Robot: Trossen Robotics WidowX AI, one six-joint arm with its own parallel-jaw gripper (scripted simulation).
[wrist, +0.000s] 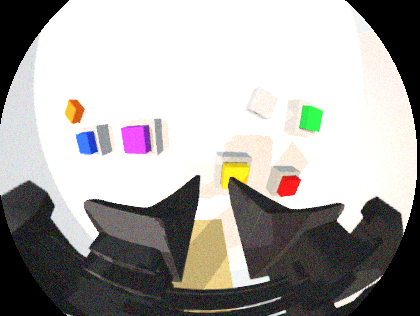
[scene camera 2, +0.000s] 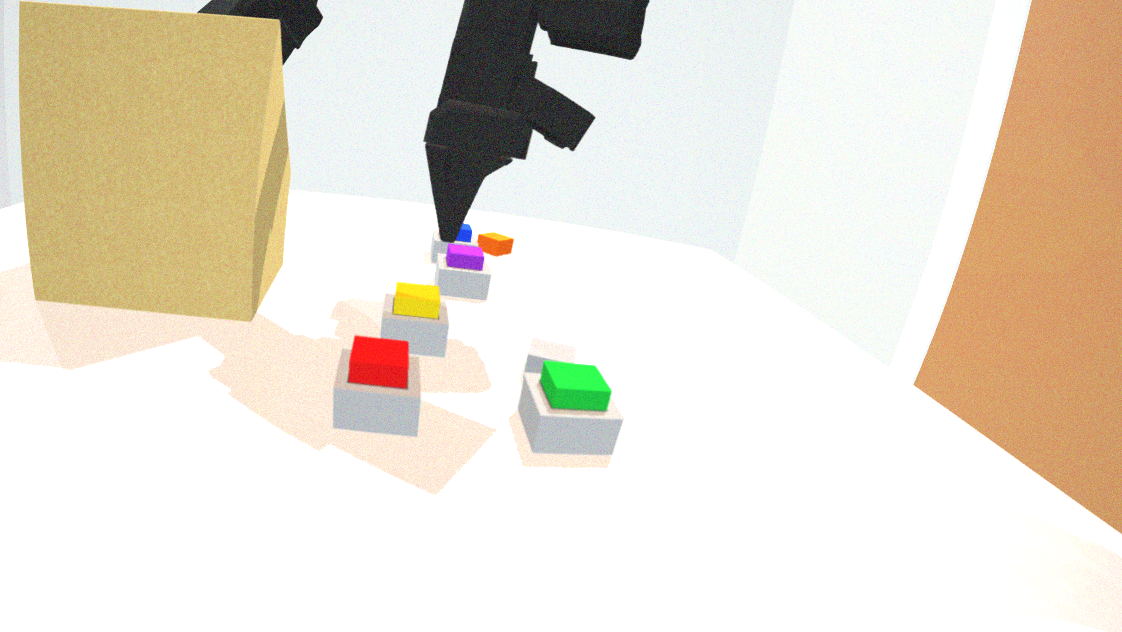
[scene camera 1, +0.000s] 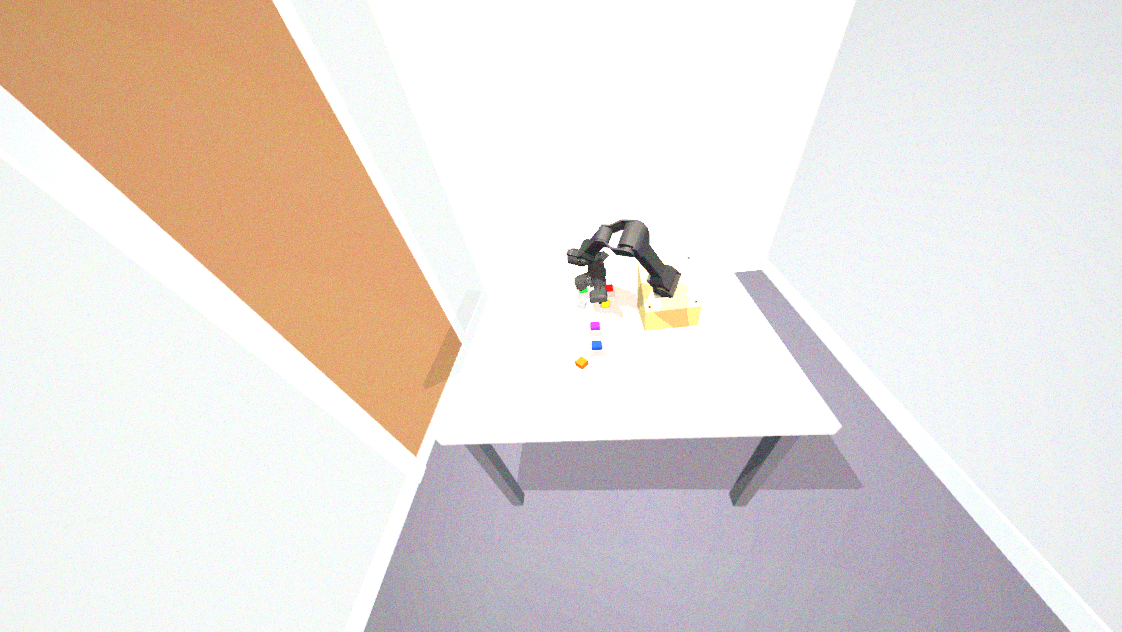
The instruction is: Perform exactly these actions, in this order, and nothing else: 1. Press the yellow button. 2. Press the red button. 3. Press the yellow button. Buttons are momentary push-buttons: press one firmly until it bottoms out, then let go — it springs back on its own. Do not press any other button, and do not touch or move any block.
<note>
The pictures show: my gripper, a yellow button, a red button and a green button.
My gripper shows as well in the wrist view and in scene camera 1.
</note>
